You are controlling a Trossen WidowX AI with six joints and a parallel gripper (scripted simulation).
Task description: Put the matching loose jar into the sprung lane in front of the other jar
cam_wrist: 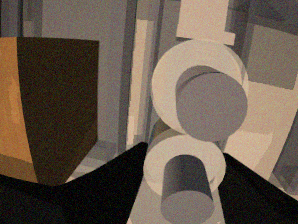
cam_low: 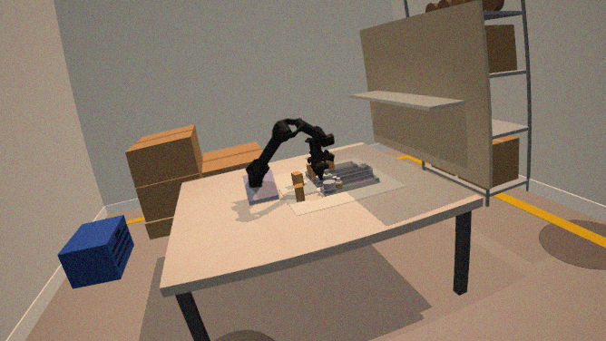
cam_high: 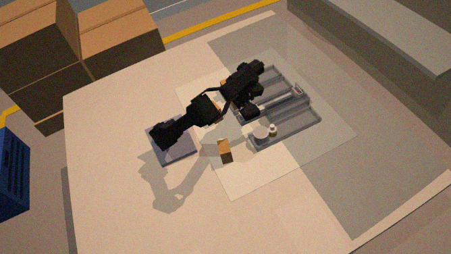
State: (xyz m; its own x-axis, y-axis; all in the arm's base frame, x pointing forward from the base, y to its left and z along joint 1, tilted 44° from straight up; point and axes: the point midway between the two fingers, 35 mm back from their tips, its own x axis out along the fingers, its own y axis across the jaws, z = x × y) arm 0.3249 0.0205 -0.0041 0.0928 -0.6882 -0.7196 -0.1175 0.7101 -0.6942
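My gripper tip is now 2 cm short of the wide grey round jar, 12 cm to the left of it and 1 cm above it. Round my gripper tip: pale pusher plate: 15 cm ahead, 1 cm to the right, 2 cm above; grey lane rack: 15 cm ahead, 1 cm to the right, 2 cm below; small jar: 7 cm ahead, 12 cm to the right.
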